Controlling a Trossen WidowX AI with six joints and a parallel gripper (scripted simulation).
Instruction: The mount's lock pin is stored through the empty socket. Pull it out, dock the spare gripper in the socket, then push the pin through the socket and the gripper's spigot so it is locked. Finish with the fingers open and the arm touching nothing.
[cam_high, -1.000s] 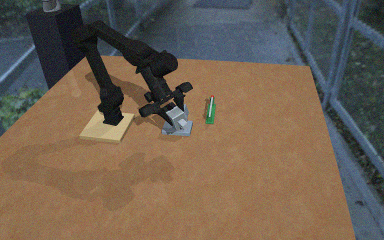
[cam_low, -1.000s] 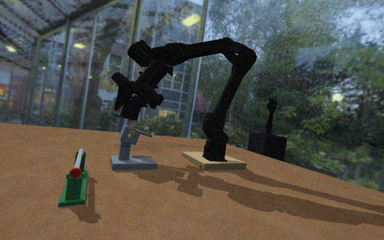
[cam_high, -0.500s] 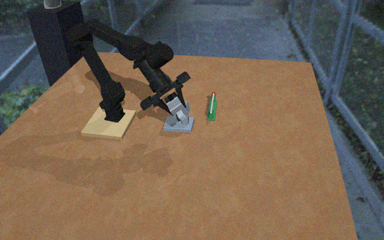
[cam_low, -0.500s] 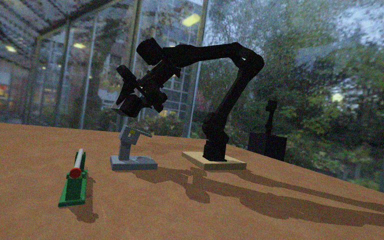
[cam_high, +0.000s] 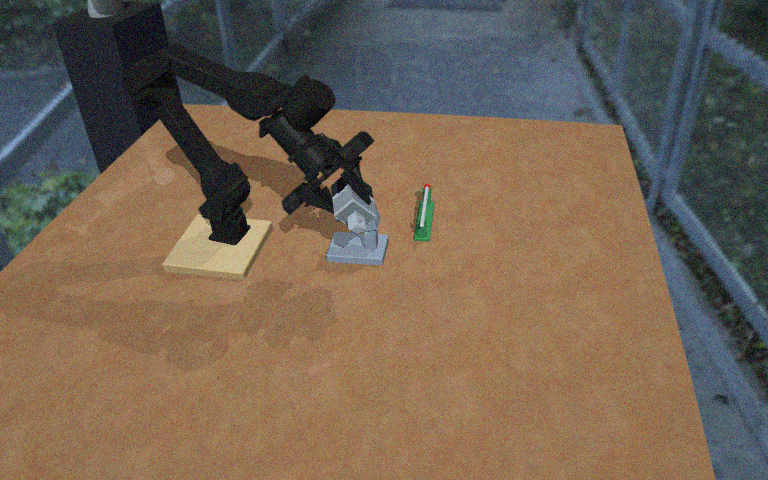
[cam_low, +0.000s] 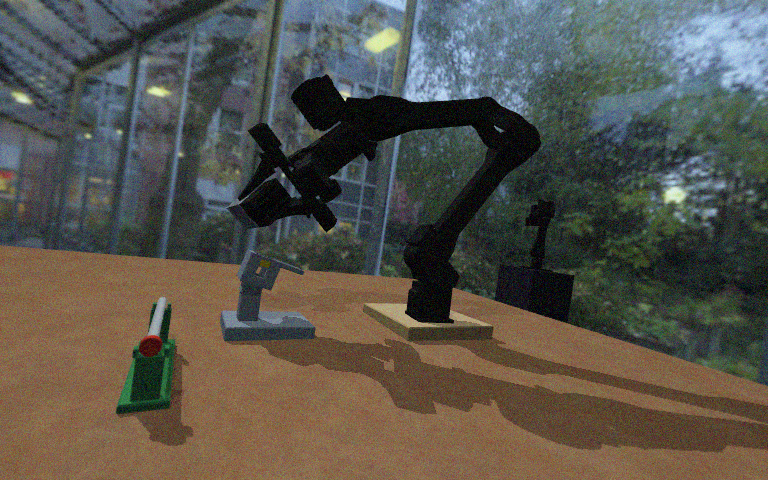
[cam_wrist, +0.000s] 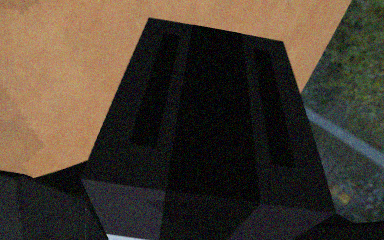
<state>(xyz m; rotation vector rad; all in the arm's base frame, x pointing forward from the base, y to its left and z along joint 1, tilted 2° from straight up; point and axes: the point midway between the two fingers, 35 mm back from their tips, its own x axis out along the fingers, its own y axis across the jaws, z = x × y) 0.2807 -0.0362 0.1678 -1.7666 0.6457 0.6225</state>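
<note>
Right now the socket is 11 cm below my gripper tip, 9 cm to the left of it and 4 cm behind it. From my gripper tip the other things lie so: spare gripper (1 cm behind, 1 cm above); green cradle (22 cm to the left, 13 cm below, 5 cm ahead).
</note>
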